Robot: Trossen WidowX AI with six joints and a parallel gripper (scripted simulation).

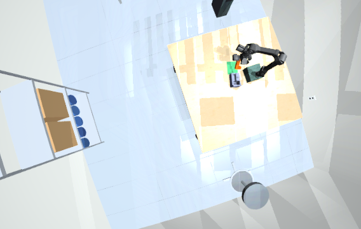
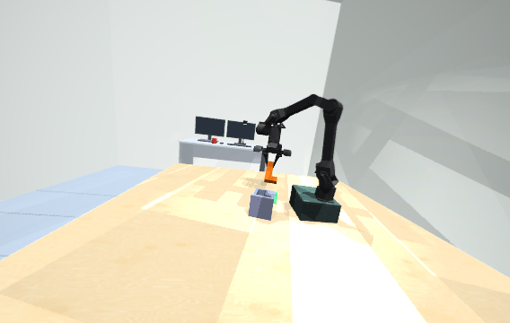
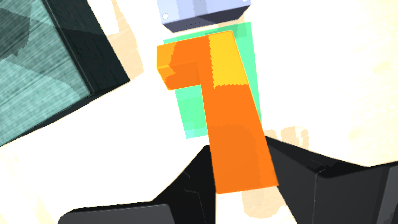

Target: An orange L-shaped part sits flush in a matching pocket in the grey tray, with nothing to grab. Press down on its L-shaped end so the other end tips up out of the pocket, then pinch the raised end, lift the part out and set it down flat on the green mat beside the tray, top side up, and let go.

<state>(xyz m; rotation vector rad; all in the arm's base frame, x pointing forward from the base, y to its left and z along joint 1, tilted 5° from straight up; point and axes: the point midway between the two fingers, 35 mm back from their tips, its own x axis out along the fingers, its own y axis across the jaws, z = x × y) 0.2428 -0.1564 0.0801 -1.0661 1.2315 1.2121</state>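
My gripper tip is now 170 mm above the green mat and 20 mm to the right of it. Round my gripper tip: orange L-shaped part (40 mm to the left, 30 mm below, 10 mm behind).
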